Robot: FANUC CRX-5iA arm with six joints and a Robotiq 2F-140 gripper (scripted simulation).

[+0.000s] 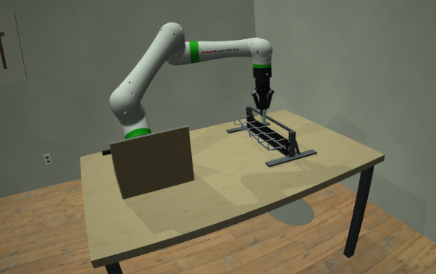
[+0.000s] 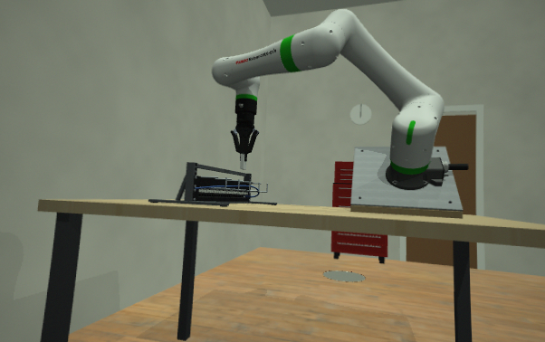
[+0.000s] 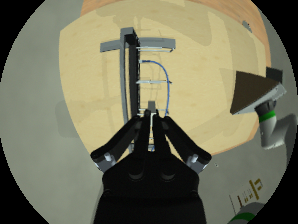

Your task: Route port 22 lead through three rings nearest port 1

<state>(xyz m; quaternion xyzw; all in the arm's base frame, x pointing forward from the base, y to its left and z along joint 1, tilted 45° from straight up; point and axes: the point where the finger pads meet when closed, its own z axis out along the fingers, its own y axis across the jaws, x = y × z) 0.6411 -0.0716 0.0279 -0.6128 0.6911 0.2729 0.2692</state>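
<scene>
My gripper is now 6 cm short of the black rack, 4 cm to the right of it and 11 cm above it.
</scene>
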